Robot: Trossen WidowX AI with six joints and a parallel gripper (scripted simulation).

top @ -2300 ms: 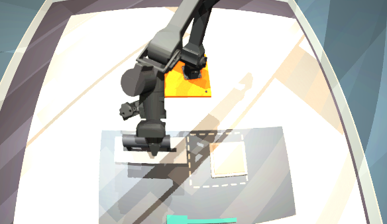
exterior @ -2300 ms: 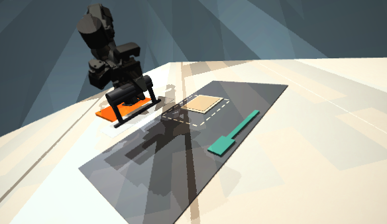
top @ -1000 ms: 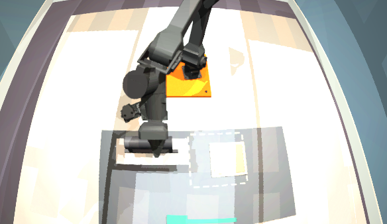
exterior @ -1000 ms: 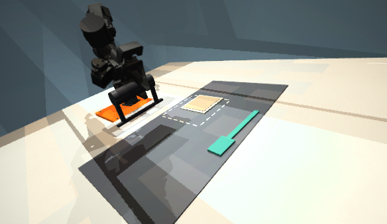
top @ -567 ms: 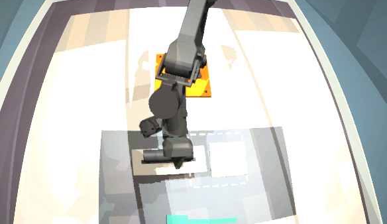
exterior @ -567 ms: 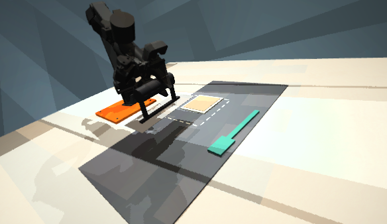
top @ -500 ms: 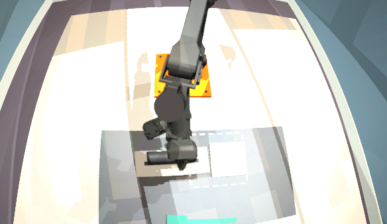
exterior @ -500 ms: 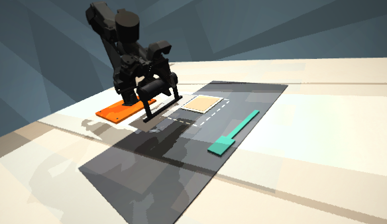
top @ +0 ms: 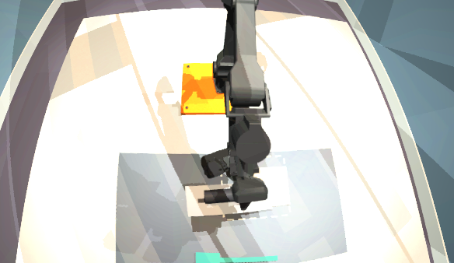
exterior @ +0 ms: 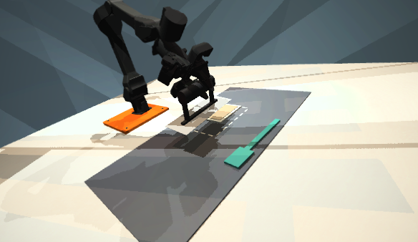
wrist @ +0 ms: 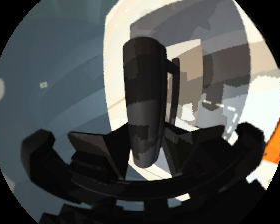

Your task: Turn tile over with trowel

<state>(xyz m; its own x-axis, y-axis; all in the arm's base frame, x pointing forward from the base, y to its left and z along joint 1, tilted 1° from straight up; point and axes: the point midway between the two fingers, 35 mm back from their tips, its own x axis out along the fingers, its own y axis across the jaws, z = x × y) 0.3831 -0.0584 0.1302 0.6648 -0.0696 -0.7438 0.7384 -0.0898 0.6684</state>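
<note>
Right now the tile is 11 cm below my gripper tip, 10 cm to the left of it and 6 cm behind it. From my gripper tip the other things lie so: teal flat tool 12 cm ahead, 11 cm below, 5 cm to the right; grey mat 13 cm below, 1 cm behind; small trowel 3 cm behind, 1 cm below.
</note>
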